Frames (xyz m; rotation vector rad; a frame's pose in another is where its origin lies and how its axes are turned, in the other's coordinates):
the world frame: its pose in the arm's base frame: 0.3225 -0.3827 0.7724 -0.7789 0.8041 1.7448
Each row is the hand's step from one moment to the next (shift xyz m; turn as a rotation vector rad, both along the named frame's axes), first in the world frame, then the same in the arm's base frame.
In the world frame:
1: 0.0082 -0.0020 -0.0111 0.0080 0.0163 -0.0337
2: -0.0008 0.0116 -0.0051 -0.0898 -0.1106 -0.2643
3: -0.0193 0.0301 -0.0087 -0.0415 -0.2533 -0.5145
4: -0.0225 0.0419 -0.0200 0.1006 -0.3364 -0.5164
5: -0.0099 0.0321 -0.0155 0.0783 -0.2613 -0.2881
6: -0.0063 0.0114 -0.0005 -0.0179 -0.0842 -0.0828
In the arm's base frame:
1: 0.0011 -0.0042 -0.0132 -0.0134 -0.0274 -0.0231
2: -0.0102 -0.0076 -0.0005 0.1639 -0.2331 -0.0946
3: -0.0223 -0.0249 0.0153 0.3190 -0.3744 -0.2978
4: -0.0313 -0.0388 0.0133 0.3598 -0.2803 -0.4265
5: -0.0259 -0.0261 0.0042 0.2649 -0.1258 -0.2673
6: -0.0091 -0.0066 0.0066 0.0958 -0.0549 -0.0456

